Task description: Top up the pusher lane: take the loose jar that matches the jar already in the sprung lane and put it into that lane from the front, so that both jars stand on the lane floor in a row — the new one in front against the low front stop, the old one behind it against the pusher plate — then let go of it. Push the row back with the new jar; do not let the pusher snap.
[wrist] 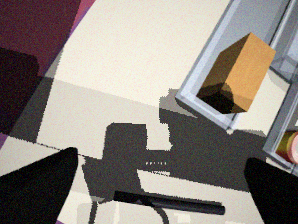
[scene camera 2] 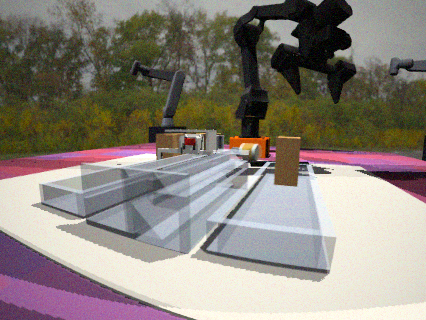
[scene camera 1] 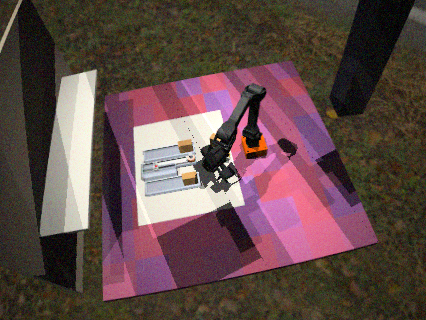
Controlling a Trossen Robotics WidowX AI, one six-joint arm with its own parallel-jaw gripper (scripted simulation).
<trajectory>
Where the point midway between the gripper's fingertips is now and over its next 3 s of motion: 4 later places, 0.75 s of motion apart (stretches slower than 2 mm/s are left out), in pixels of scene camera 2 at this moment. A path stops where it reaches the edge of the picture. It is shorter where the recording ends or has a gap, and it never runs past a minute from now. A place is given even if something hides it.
My gripper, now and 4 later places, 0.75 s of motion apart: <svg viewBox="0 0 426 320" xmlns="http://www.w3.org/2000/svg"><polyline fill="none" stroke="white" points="318,98 202,115 192,125 191,141 192,149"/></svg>
</trajectory>
